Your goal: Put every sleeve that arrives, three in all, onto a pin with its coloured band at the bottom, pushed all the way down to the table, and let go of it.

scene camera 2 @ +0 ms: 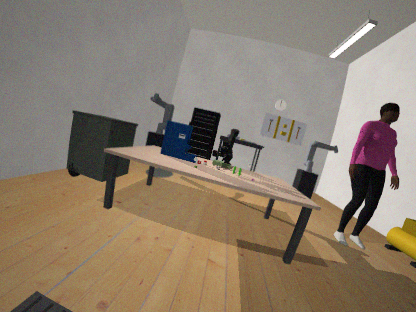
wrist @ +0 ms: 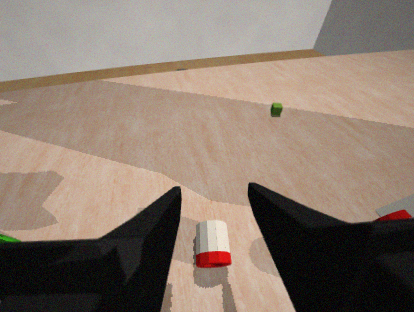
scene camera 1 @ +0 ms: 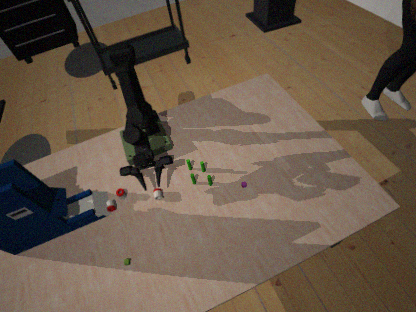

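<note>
My gripper [scene camera 1: 152, 188] [wrist: 214, 190] is open, pointing down at the table, with its fingers apart. A white sleeve with a red band [scene camera 1: 158, 194] [wrist: 213, 240] lies on its side on the table, just below and between the fingertips, band end toward the arm; nothing grips it. A second sleeve [scene camera 1: 121, 192] shows its red ring end, left of the gripper. A third sleeve [scene camera 1: 111, 205], white and red, is by the chute's end. Four upright green pins [scene camera 1: 190, 164] [scene camera 1: 203, 166] [scene camera 1: 193, 178] [scene camera 1: 210, 180] stand right of the gripper, all bare.
A blue dispenser [scene camera 1: 30, 205] [scene camera 2: 176, 141] with a grey chute [scene camera 1: 87, 206] stands at the left. A purple cube [scene camera 1: 244, 184] [scene camera 2: 253, 180] lies right of the pins. A green cube [scene camera 1: 127, 261] [wrist: 276, 109] lies far out in front. A person [scene camera 2: 371, 150] stands beyond the table.
</note>
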